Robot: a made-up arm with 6 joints. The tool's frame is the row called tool.
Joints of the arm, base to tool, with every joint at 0 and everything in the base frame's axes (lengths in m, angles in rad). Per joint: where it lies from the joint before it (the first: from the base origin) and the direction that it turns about. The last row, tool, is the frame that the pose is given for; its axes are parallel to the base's.
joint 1: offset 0 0 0.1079 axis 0 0 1
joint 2: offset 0 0.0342 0 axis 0 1 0
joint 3: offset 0 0 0.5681 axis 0 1 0
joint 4: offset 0 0 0.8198 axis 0 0 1
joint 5: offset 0 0 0 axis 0 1 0
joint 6: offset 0 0 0.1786 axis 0 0 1
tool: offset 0 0 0
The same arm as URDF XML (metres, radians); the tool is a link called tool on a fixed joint. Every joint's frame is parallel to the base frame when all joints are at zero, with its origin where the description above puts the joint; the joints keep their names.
<robot name="arm">
<link name="base_link"/>
<link name="link1"/>
<link name="link2"/>
<link name="link3"/>
<link name="link4"/>
<link name="link5"/>
<link name="link6"/>
<link name="tool"/>
<joint name="joint 1" type="continuous"><parent link="base_link"/><child link="link1"/><origin xyz="0 0 0.1079" rpy="0 0 0"/><axis xyz="0 0 1"/></joint>
<joint name="joint 2" type="continuous"><parent link="link1"/><child link="link2"/><origin xyz="0 0.0342 0" rpy="0 0 0"/><axis xyz="0 1 0"/></joint>
<joint name="joint 3" type="continuous"><parent link="link2"/><child link="link3"/><origin xyz="0 0 0.5681" rpy="0 0 0"/><axis xyz="0 1 0"/></joint>
<joint name="joint 4" type="continuous"><parent link="link3"/><child link="link4"/><origin xyz="0 0 0.8198" rpy="0 0 0"/><axis xyz="0 0 1"/></joint>
<joint name="joint 5" type="continuous"><parent link="link4"/><child link="link5"/><origin xyz="0 0 0" rpy="0 0 0"/><axis xyz="0 1 0"/></joint>
<joint name="joint 6" type="continuous"><parent link="link5"/><child link="link6"/><origin xyz="0 0 0.1786" rpy="0 0 0"/><axis xyz="0 0 1"/></joint>
<joint name="tool_fixed" type="fixed"><parent link="link6"/><child link="tool"/><origin xyz="0 0 0" rpy="0 0 0"/></joint>
</robot>

